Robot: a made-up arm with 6 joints.
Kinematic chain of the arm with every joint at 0, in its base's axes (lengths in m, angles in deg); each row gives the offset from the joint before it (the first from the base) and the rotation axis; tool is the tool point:
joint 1: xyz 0 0 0.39 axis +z
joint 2: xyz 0.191 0 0 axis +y
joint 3: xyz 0 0 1.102 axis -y
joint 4: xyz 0 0 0.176 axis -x
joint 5: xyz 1.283 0 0 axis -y
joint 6: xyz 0.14 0 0 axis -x
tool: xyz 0 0 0
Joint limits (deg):
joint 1: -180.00..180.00
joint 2: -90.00..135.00
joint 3: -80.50..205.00
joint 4: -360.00..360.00
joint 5: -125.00..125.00
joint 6: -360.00..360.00
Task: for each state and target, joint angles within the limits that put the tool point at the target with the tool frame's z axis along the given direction. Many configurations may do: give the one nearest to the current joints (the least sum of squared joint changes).
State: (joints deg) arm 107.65 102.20 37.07 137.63 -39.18 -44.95
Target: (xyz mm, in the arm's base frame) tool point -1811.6 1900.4 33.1 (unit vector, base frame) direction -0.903 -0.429 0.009
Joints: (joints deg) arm 134.63 83.44 54.50 137.31 -28.73 -53.84
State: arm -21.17 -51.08 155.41 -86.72 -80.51 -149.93
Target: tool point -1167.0 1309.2 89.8 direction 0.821 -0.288 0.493
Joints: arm -44.08 -57.50 155.52 -99.55 -68.75 -177.50
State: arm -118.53 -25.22 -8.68 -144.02 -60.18 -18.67
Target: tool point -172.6 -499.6 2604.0 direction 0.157 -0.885 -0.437
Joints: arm -110.47 -23.57 25.08 -159.76 -15.57 -46.87
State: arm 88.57 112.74 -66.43 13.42 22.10 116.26
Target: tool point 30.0 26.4 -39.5 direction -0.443 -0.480 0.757
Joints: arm 117.10 78.69 -79.66 43.00 -23.93 99.91
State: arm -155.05 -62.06 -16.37 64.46 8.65 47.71
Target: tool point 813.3 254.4 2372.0 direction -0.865 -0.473 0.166
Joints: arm -166.82 -59.17 27.01 101.76 -27.03 59.74
